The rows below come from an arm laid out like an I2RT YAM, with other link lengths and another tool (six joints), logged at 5 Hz.
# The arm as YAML. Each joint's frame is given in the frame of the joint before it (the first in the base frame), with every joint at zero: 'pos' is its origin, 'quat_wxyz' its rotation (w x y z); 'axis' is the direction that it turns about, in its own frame. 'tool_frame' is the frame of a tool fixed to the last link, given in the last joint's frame.
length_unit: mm
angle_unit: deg
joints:
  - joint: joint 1
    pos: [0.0, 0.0, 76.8]
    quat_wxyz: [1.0, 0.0, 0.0, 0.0]
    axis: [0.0, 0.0, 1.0]
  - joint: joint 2
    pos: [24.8, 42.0, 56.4]
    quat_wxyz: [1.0, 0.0, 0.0, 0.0]
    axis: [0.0, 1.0, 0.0]
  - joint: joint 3
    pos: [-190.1, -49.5, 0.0]
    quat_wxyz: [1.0, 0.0, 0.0, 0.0]
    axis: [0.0, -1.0, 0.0]
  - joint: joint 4
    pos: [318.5, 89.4, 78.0]
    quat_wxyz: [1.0, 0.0, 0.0, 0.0]
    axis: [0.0, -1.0, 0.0]
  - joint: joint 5
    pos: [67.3, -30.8, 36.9]
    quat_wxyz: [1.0, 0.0, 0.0, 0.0]
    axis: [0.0, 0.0, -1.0]
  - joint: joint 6
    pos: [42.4, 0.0, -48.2]
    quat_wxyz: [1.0, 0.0, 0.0, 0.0]
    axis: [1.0, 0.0, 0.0]
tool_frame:
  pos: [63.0, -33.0, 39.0]
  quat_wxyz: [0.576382, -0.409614, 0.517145, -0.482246]
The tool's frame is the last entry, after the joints.
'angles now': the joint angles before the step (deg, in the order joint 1, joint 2, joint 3, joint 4, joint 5, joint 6). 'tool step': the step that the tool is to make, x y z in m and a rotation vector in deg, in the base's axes. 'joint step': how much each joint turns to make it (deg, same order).
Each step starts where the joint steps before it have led.
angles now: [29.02 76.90 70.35 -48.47 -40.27 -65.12]
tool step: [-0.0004 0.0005 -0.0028 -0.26 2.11 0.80]
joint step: [-0.14 1.31 1.09 -2.05 -1.18 -0.45]
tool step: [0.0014 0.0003 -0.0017 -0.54 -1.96 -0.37]
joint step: [0.13 -0.39 -0.70 1.45 1.47 -0.47]
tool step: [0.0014 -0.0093 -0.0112 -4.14 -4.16 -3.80]
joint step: [-0.07 -3.62 -4.21 2.13 6.76 -0.17]
